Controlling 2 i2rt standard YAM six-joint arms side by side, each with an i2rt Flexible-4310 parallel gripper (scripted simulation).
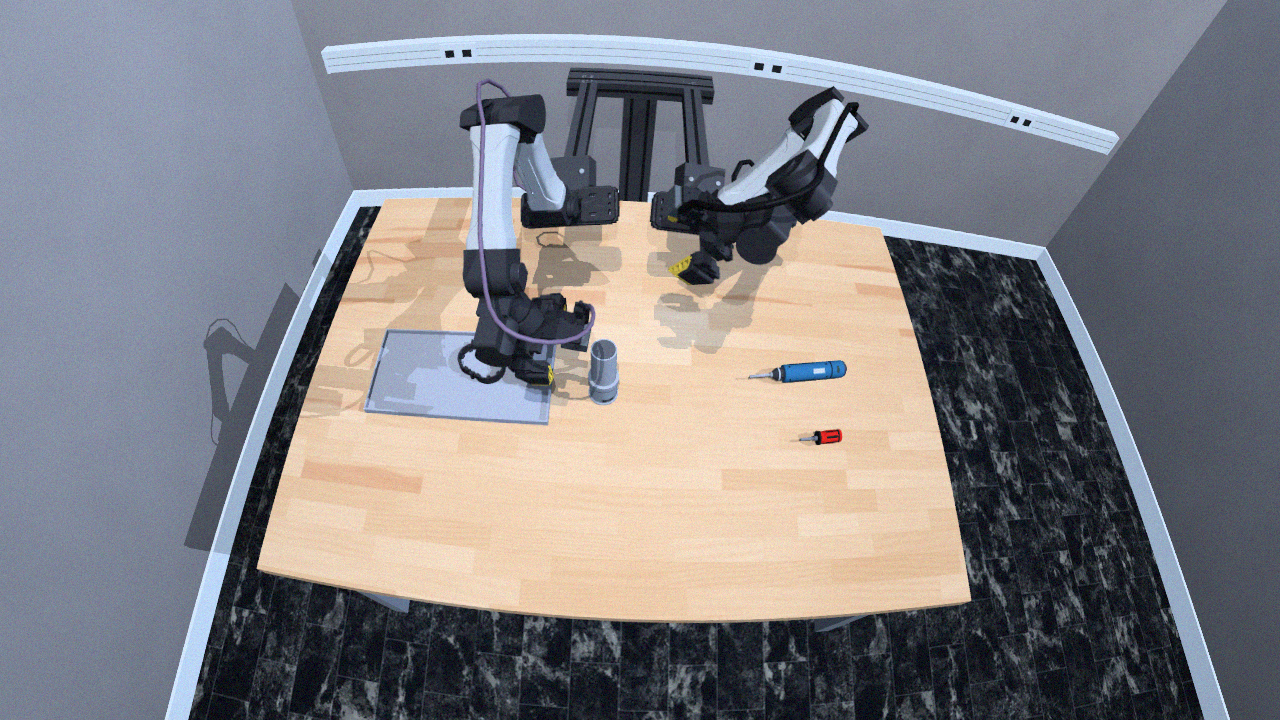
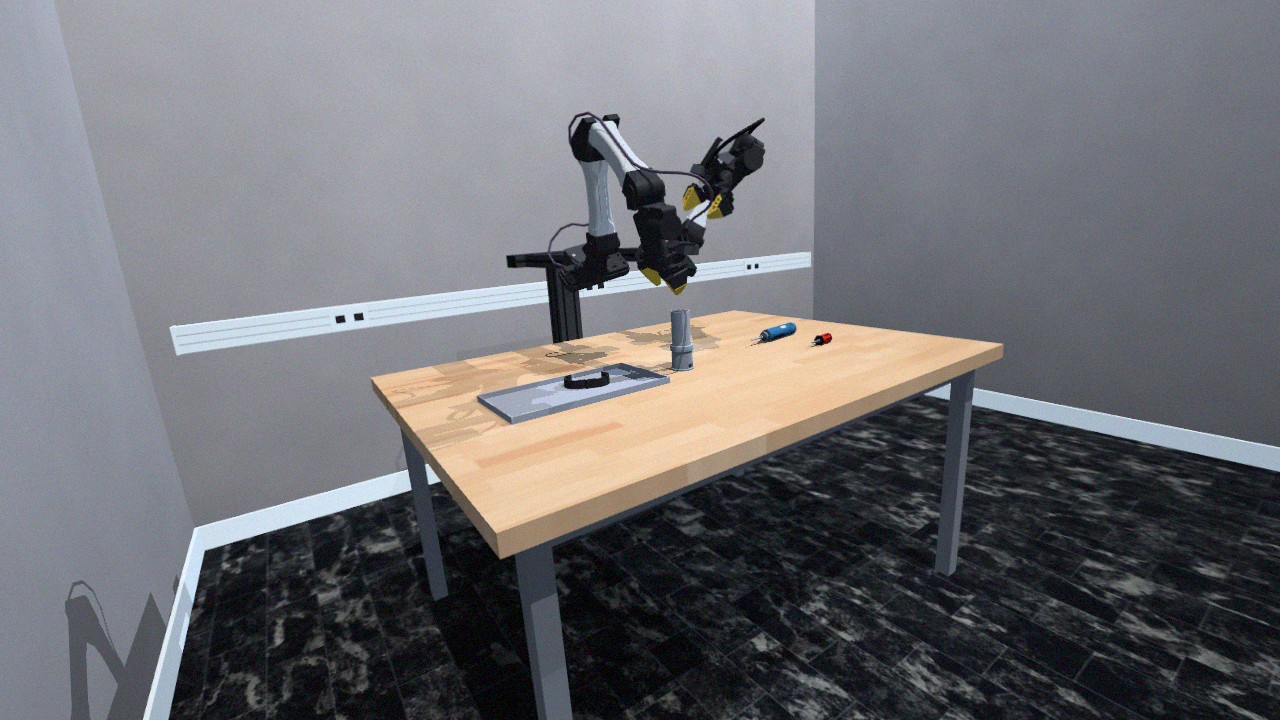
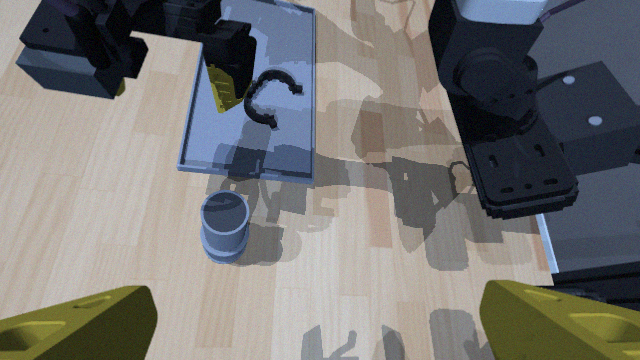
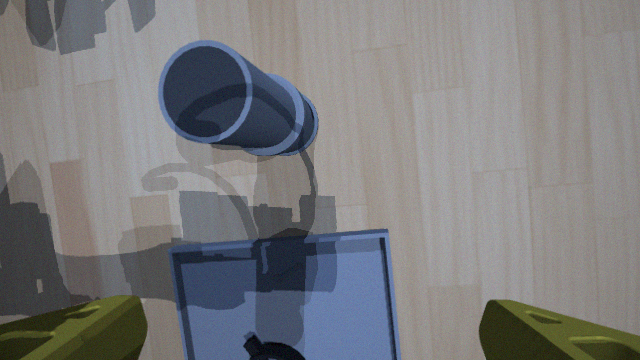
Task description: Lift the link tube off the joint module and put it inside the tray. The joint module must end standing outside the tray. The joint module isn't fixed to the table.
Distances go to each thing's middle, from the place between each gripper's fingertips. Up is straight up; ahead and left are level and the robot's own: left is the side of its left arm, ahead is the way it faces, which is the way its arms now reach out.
Labels:
Now: the grey link tube [image 2: 680,319] 70 mm behind my right hand [image 2: 668,289], 80 mm to the left of it and 130 mm below it. The rest, counted from my right hand: tray [image 1: 417,371]: 80 mm behind, 240 mm to the right, 230 mm below; then black clamp ring [image 3: 268,75]: 100 mm behind, 190 mm to the right, 220 mm below; then joint module [image 4: 310,130]: 70 mm behind, 80 mm to the left, 210 mm below.
Right now my left hand [image 1: 669,244] is 30 mm short of the grey link tube, 110 mm to the left of it and 310 mm above it. Also, from my left hand: tray (20 mm ahead, 430 mm to the right, 410 mm below); black clamp ring (380 mm to the right, 400 mm below); joint module (30 mm ahead, 110 mm to the right, 390 mm below).

